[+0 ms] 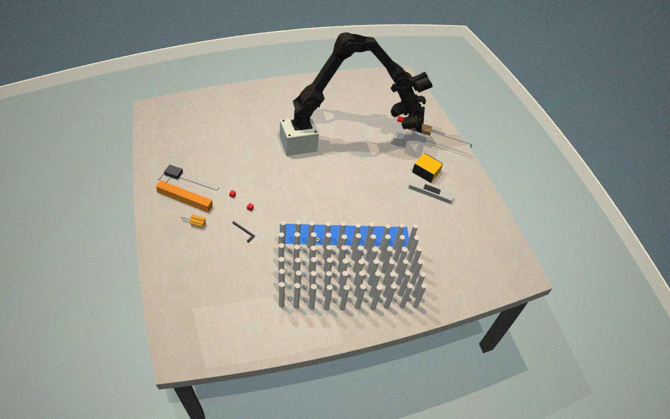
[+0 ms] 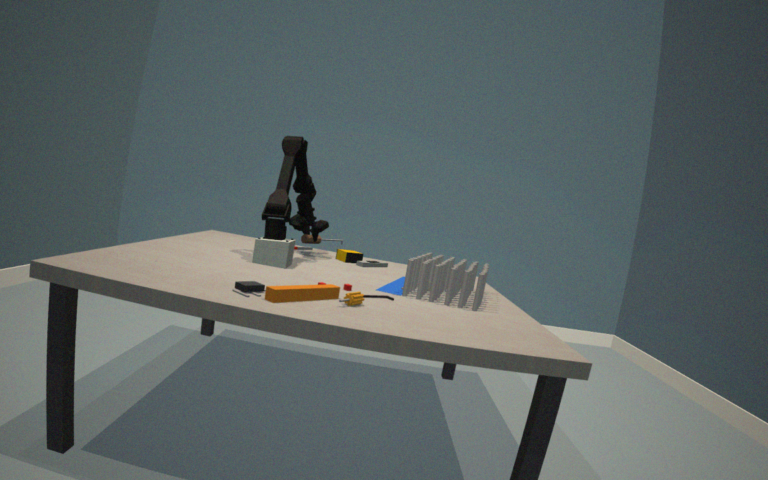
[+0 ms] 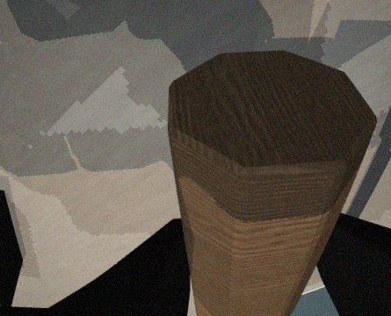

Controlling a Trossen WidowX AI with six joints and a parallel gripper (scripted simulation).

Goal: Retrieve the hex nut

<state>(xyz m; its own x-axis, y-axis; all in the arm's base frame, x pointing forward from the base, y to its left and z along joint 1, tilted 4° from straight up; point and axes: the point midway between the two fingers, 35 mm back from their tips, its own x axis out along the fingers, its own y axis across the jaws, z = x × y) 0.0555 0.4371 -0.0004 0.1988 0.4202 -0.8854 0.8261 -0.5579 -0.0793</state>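
Right now my gripper tip is 70 mm past the red-handled tool, 50 mm to the right of it and 50 mm above it. From my gripper tip the other things lie so: blue taped strip 390 mm ahead, 420 mm to the right, 50 mm below; hex nut 390 mm ahead, 510 mm to the right, 50 mm below; grey bar 270 mm ahead, 70 mm to the right, 40 mm below.
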